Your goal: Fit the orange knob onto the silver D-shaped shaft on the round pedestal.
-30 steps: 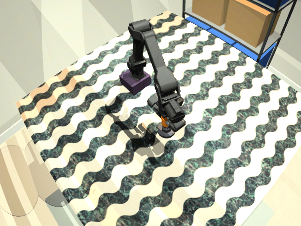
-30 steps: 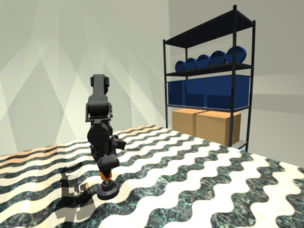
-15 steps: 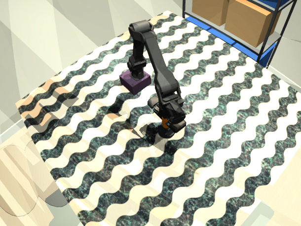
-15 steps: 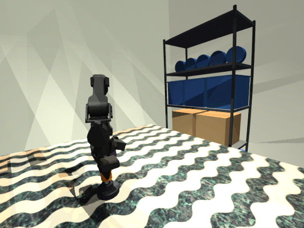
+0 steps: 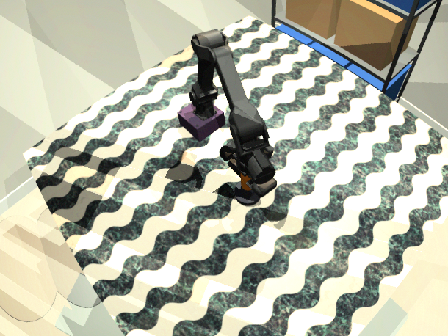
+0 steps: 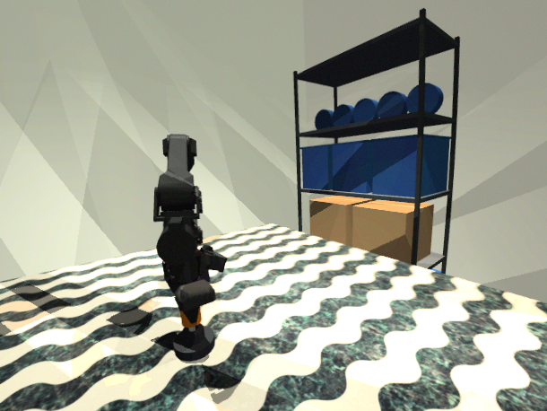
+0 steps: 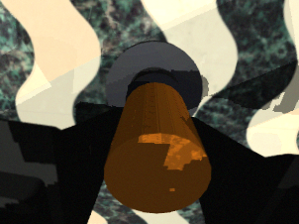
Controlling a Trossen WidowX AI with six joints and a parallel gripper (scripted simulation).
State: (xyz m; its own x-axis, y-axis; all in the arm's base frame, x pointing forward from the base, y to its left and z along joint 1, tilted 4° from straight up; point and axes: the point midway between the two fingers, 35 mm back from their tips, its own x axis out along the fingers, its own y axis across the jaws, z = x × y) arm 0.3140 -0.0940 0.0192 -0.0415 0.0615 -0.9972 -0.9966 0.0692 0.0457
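Now: gripper tip 3 cm below the orange knob. Also, from my gripper tip: round grey pedestal: 4 cm below.
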